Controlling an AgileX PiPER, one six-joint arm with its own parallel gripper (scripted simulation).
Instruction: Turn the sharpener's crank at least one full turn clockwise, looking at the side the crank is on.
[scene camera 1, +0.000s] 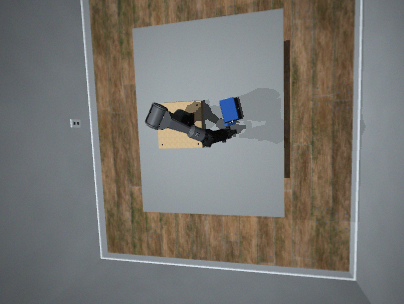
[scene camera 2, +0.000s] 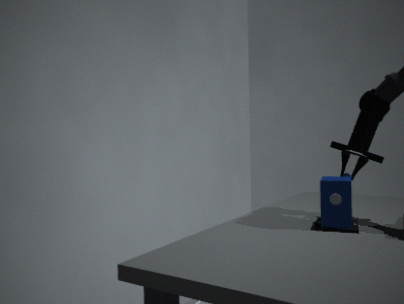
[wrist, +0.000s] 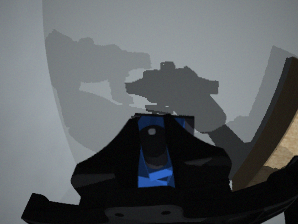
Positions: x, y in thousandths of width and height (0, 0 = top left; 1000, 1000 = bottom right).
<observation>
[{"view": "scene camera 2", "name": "my gripper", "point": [858, 587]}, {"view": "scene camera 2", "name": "blue pencil sharpener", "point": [830, 633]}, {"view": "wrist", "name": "my gripper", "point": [508, 565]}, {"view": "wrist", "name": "blue pencil sharpener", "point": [485, 810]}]
</observation>
